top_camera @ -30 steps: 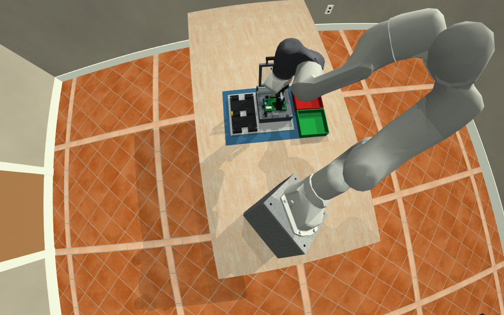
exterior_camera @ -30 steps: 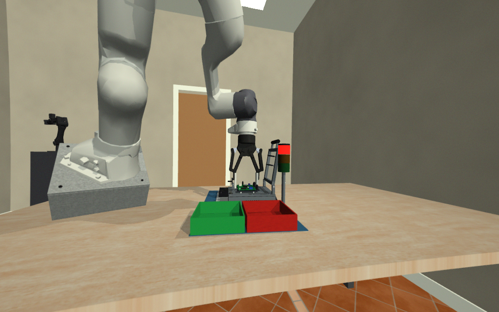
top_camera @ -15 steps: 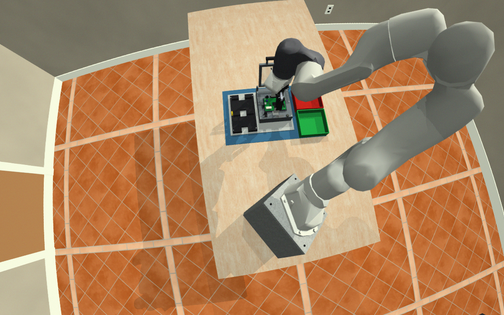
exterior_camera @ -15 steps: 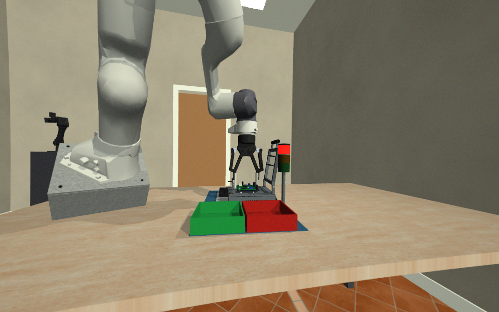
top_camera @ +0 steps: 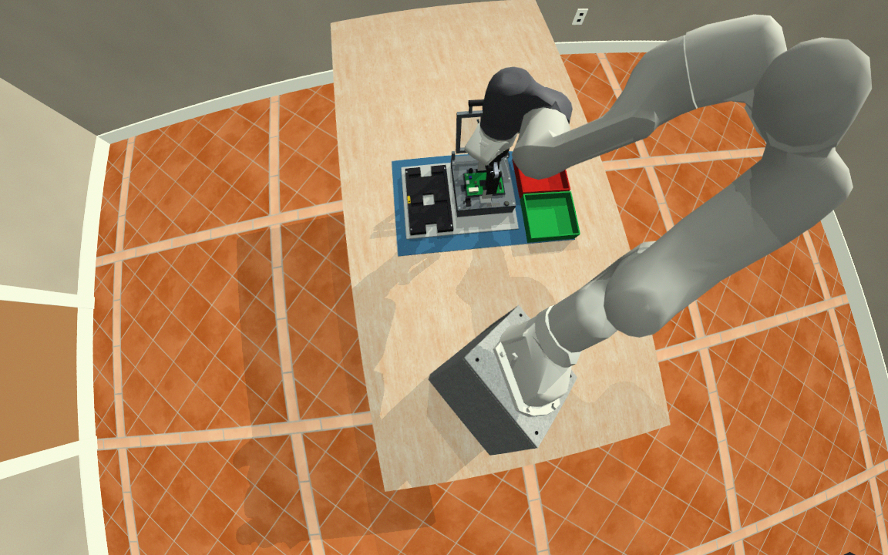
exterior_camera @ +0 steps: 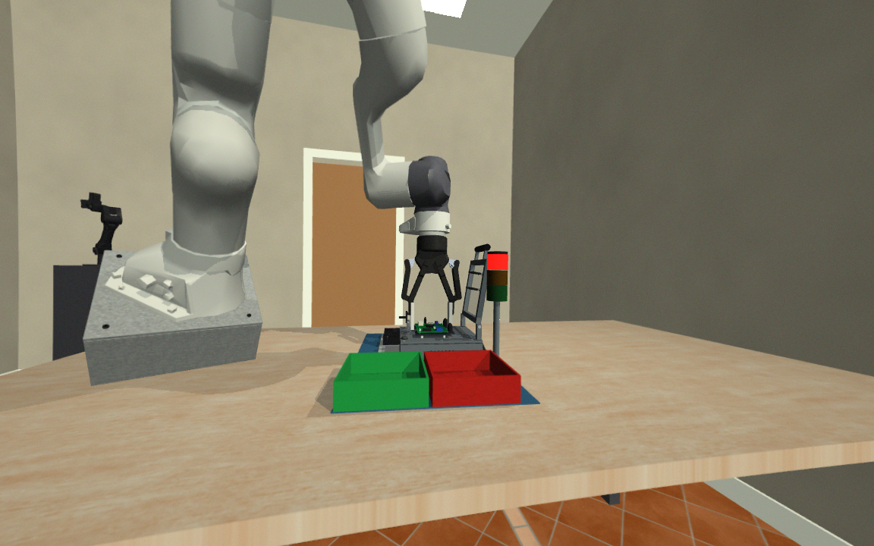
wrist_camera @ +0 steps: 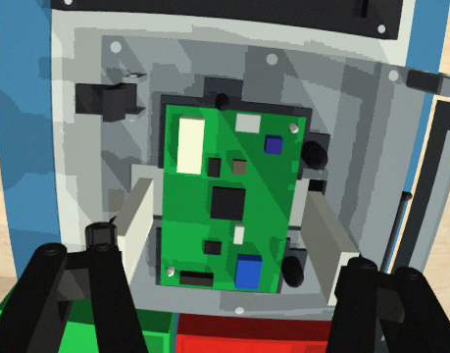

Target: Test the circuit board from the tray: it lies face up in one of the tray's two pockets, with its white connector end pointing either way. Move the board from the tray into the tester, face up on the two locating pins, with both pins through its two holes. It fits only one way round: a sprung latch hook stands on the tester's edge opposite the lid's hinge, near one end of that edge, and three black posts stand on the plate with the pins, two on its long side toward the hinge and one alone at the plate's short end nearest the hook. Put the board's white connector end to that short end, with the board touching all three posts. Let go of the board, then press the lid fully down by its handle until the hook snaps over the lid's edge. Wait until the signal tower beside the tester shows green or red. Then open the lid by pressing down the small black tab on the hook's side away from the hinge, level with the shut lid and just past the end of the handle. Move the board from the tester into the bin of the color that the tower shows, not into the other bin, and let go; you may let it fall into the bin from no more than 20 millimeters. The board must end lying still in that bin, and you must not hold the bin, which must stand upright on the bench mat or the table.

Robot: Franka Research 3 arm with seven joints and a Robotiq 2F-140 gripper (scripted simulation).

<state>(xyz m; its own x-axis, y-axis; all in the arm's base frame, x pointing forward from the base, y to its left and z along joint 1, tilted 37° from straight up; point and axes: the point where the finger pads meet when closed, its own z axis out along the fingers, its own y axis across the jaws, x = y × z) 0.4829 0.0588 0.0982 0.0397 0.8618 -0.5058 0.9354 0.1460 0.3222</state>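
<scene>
Right now the green circuit board is 2 cm below my hand. Also, from my hand: latch hook (6 cm to the left, 6 cm behind, 1 cm below); then tester plate (2 cm below, 1 cm to the left); then tester lid (11 cm ahead, 9 cm above, 1 cm to the right).
</scene>
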